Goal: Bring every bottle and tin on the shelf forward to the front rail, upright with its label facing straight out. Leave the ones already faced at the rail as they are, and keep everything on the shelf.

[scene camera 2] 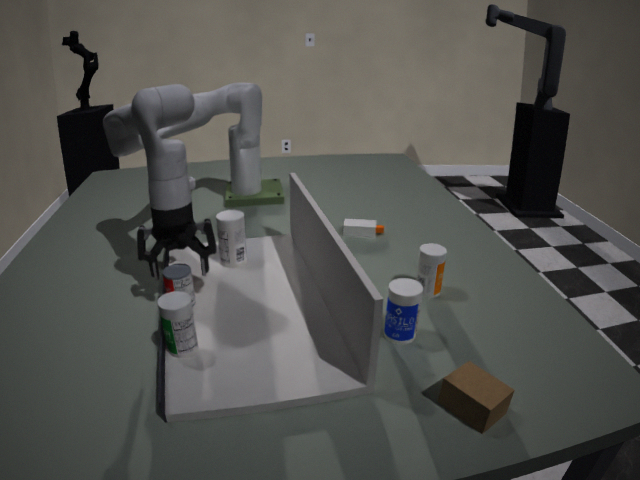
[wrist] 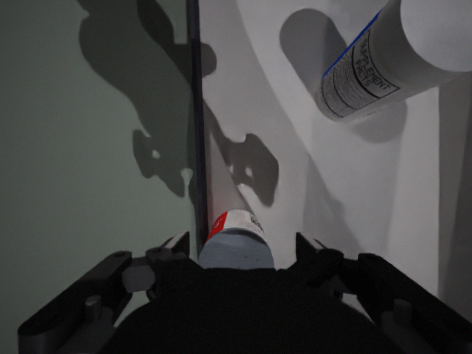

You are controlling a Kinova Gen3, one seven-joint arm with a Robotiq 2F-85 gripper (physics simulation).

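Seen in the pictures: gripper, fingertip midpoint: (scene camera 2: 180, 276) (wrist: 242, 243); arm's base at its link origin: (scene camera 2: 246, 190).
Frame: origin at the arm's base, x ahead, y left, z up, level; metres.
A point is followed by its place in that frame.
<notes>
The white shelf (scene camera 2: 248, 372) {x 0.802, y 0.101, z -0.007 m} (wrist: 415, 200) {x 0.535, y 0.128, z -0.007 m} has a dark front rail (scene camera 2: 161, 382) {x 0.862, y -0.020, z 0.018 m} (wrist: 199, 125) {x 0.508, y -0.107, z 0.017 m}. A red-and-white tin with a grey top (scene camera 2: 178, 284) {x 0.636, y -0.042, z 0.049 m} (wrist: 237, 247) {x 0.596, y -0.052, z 0.063 m} stands upright at the rail, red side toward it. A white bottle with a green label (scene camera 2: 178, 325) {x 0.774, y -0.006, z 0.059 m} stands upright at the rail, green side toward it; it does not show in the wrist view. A white bottle (scene camera 2: 231, 240) {x 0.472, y 0.033, z 0.058 m} (wrist: 370, 75) {x 0.464, y 0.008, z 0.071 m} stands upright farther back from the rail at the far end, fine print showing and a blue label edge at one side. My gripper (scene camera 2: 179, 269) {x 0.599, y -0.048, z 0.045 m} (wrist: 242, 243) {x 0.599, y -0.048, z 0.045 m} is open, pointing down over the tin, fingers on either side and empty.
A tall grey back panel (scene camera 2: 336, 289) {x 0.672, y 0.239, z 0.064 m} borders the shelf. Behind it on the table (scene camera 2: 444, 330) {x 0.679, y 0.437, z -0.023 m} stand a blue-label bottle (scene camera 2: 402, 312) {x 0.713, y 0.345, z 0.044 m} and an orange-label bottle (scene camera 2: 431, 268) {x 0.569, y 0.427, z 0.045 m}; a white bottle with an orange cap (scene camera 2: 360, 227) {x 0.283, y 0.317, z 0.002 m} lies there, and a brown box (scene camera 2: 475, 395) {x 0.901, y 0.423, z 0.027 m} sits nearer the camera.
</notes>
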